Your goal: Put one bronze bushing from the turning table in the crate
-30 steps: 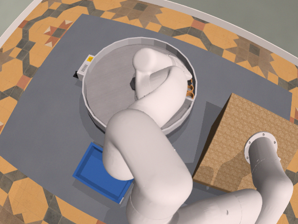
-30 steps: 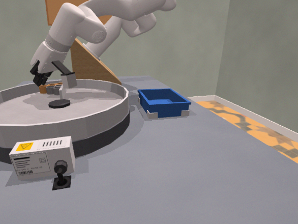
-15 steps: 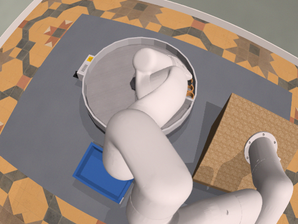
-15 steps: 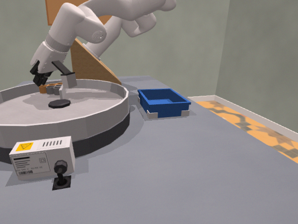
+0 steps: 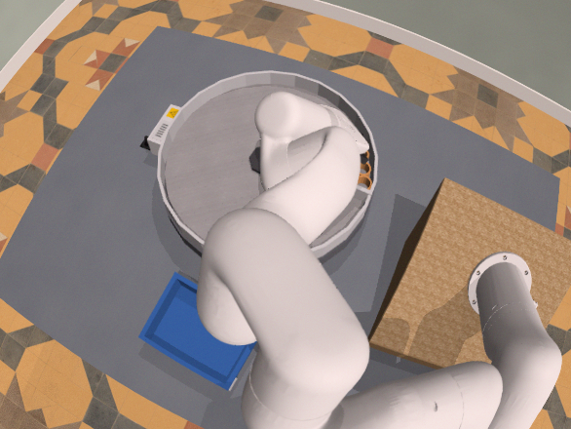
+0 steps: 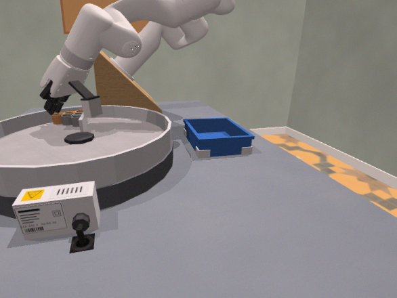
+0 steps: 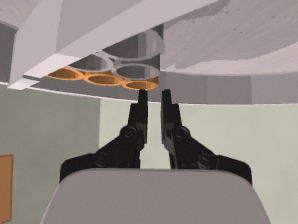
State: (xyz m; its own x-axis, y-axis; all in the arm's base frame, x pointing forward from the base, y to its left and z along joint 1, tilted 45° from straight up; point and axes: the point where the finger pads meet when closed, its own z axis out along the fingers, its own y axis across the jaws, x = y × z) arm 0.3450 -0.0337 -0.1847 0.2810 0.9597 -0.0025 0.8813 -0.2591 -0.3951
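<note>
Now: hand 44 cm to the right of the blue crate, 8 cm above it and 7 cm short of it. Also, from my hand: grey turning table 14 cm ahead, 10 cm to the left, 5 cm below.
</note>
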